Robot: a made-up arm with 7 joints.
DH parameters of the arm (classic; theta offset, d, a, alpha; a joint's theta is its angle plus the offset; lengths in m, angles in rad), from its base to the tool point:
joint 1: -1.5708 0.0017 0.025 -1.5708
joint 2: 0 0.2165 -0.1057 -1.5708
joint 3: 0 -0.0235 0.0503 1.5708
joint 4: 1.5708 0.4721 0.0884 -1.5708
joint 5: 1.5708 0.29 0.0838 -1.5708
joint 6: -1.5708 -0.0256 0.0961 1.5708
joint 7: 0 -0.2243 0.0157 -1.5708
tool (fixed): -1.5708 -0.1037 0 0
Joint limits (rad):
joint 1: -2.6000..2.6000
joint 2: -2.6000..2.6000
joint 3: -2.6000..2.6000
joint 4: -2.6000..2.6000
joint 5: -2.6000..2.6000
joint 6: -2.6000..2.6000
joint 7: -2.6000..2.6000
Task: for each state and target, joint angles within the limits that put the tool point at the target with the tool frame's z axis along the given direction. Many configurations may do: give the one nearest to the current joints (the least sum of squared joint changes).
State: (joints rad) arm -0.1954 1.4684 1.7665 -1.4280 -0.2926 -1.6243 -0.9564
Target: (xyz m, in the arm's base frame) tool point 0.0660 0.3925 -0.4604 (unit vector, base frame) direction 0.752 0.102 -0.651
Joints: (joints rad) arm 0.3596 1.2278 1.1732 -1.4817 -0.1448 -1.4696 -1.2860
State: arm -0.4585 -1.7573 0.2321 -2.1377 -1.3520 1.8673 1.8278
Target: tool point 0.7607 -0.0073 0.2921 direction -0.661 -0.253 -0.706
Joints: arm -0.0908 -1.5244 0.0227 -1.9433 -1.5529 1.6707 0.8440
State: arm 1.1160 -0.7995 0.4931 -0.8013 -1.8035 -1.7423 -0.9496
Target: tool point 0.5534 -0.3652 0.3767 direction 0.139 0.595 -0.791
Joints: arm 0.4387 -1.4195 1.3461 -1.3291 -1.7540 -1.8433 -0.8999
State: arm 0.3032 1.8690 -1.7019 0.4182 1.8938 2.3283 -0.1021
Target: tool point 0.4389 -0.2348 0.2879 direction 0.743 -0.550 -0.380
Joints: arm 0.3195 2.5667 -1.1417 0.0535 1.3538 1.9920 -0.7124
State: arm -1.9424 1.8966 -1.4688 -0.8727 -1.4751 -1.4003 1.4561
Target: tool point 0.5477 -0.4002 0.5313 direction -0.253 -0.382 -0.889
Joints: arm -1.7766 1.3661 -1.2004 -1.0838 -1.2032 -1.2052 1.1474
